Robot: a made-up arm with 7 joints. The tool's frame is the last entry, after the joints. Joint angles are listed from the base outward. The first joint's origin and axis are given. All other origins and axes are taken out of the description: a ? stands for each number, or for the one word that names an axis. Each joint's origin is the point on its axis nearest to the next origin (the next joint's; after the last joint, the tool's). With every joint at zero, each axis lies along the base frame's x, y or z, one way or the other. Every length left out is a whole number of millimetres.
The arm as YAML. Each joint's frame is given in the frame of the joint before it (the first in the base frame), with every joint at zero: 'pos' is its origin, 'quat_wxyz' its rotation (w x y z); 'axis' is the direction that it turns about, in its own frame. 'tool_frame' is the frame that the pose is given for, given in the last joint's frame.
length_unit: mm
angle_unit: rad
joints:
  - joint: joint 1
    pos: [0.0, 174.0, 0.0]
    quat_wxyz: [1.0, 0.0, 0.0, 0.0]
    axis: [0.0, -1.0, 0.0]
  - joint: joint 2
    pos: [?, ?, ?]
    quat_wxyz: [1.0, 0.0, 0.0, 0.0]
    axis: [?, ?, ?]
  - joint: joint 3
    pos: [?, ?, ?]
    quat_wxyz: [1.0, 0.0, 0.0, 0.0]
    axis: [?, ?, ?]
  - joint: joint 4
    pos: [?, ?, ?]
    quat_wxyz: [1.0, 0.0, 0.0, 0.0]
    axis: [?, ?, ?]
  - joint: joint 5
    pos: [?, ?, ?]
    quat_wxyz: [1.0, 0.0, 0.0, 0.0]
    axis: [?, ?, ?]
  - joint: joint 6
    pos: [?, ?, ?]
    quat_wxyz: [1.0, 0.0, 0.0, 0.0]
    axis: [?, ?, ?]
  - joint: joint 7
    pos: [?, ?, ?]
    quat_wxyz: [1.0, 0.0, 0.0, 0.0]
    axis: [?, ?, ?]
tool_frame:
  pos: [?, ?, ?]
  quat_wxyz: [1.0, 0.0, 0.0, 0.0]
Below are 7 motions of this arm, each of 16 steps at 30 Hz.
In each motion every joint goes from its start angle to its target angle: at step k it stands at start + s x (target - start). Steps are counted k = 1, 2, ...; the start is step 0. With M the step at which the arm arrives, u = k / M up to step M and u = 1 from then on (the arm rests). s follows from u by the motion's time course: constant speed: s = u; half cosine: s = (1 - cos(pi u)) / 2; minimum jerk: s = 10 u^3 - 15 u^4 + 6 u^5.
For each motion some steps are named. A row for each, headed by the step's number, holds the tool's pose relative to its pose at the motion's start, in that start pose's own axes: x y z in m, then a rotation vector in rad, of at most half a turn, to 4 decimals.
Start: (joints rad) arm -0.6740 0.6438 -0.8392 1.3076 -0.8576 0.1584 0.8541
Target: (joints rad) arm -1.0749 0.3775 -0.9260 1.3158 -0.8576 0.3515 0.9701
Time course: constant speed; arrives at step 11
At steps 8, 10, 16:
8: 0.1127 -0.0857 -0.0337 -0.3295 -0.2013 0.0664
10: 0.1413 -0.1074 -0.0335 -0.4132 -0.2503 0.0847
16: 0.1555 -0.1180 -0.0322 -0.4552 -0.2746 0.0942

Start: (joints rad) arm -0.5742 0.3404 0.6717 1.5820 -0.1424 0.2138 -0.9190
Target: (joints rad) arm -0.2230 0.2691 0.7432 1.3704 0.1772 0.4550 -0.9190
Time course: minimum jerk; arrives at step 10
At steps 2, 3, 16:
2: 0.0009 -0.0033 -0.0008 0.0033 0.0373 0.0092
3: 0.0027 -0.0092 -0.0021 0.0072 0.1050 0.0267
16: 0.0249 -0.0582 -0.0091 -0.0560 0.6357 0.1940

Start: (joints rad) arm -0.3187 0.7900 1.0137 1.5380 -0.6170 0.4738 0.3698
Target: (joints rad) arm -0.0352 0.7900 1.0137 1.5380 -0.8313 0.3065 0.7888
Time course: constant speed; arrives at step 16
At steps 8, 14, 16:
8: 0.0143 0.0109 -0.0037 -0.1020 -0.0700 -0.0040
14: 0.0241 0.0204 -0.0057 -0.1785 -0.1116 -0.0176
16: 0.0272 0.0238 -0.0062 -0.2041 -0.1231 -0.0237

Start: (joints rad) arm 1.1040 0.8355 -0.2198 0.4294 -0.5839 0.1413 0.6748
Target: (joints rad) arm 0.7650 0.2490 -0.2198 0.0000 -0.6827 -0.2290 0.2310
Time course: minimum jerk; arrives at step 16
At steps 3, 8, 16:
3: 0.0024 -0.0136 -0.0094 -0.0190 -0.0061 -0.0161
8: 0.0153 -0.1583 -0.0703 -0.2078 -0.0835 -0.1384
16: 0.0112 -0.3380 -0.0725 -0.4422 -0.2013 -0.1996

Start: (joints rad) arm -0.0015 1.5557 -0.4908 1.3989 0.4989 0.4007 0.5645
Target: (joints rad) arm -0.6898 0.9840 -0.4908 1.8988 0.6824 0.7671 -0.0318
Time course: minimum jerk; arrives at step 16
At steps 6, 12, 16:
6: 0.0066 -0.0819 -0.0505 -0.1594 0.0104 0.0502
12: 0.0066 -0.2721 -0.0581 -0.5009 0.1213 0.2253
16: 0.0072 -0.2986 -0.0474 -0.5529 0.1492 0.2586

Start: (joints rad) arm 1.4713 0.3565 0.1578 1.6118 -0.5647 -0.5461 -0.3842
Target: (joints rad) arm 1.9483 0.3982 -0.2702 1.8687 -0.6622 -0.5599 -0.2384
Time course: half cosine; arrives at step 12
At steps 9, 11, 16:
9: 0.0965 -0.0107 -0.1235 -0.0318 -0.6460 0.0433
11: 0.1137 -0.0086 -0.1357 -0.0362 -0.7440 0.0346
16: 0.1160 -0.0083 -0.1372 -0.0367 -0.7569 0.0331

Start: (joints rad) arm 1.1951 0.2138 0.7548 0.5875 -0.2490 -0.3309 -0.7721
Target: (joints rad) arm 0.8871 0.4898 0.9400 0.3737 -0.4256 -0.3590 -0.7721
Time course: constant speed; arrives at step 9
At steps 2, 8, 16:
2: -0.0204 0.0351 -0.0202 0.0466 -0.0121 -0.1093
8: -0.0549 0.1483 -0.0718 0.1688 -0.0489 -0.4211
16: -0.0567 0.1674 -0.0791 0.1866 -0.0553 -0.4704

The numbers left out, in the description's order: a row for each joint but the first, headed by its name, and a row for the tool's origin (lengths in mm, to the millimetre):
joint 2: xyz 0.0 0.0 0.0, axis 1.0 0.0 0.0
joint 3: xyz 0.0 0.0 -256.0, axis 0.0 0.0 1.0
joint 4: xyz 0.0 0.0 0.0, axis 0.0 -1.0 0.0
joint 5: xyz 0.0 0.0 -228.0, axis 0.0 0.0 1.0
joint 6: xyz 0.0 0.0 0.0, axis 0.0 1.0 0.0
joint 7: xyz 0.0 0.0 0.0, axis -1.0 0.0 0.0
tool: xyz 0.0 0.0 0.0

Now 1 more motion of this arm.
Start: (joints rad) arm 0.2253 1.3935 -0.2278 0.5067 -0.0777 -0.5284 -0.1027
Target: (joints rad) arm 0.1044 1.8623 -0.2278 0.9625 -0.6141 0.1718 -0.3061
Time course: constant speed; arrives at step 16
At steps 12, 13, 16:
12: 0.0582 0.1286 -0.0080 0.2326 0.1714 -0.7800
13: 0.0656 0.1373 -0.0079 0.2677 0.1780 -0.8473
16: 0.0893 0.1608 -0.0069 0.3875 0.1873 -1.0474

